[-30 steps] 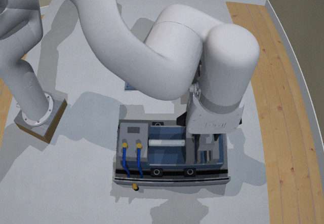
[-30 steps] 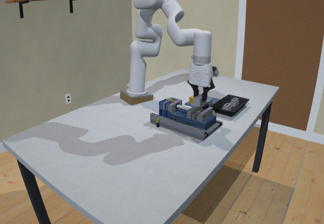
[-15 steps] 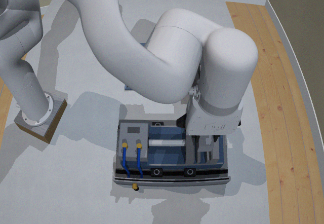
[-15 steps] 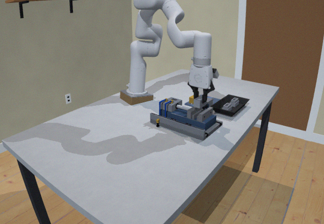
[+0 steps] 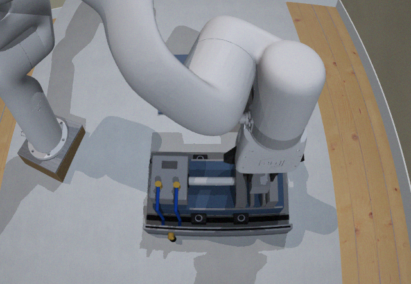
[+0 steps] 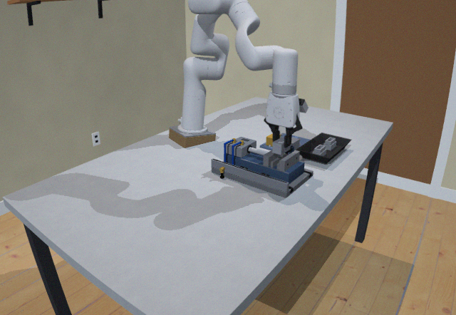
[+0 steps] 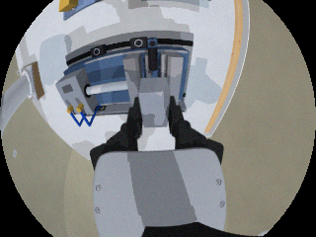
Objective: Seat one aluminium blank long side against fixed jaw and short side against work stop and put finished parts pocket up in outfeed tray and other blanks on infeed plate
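My gripper is now 7 cm above the fixed jaw, 3 cm short of it and 1 cm to the right of it. From my hand the other things lie so: moving jaw (7 cm below, 3 cm behind); work stop (6 cm below, 5 cm to the left, 1 cm behind); ram (9 cm behind, 7 cm below).
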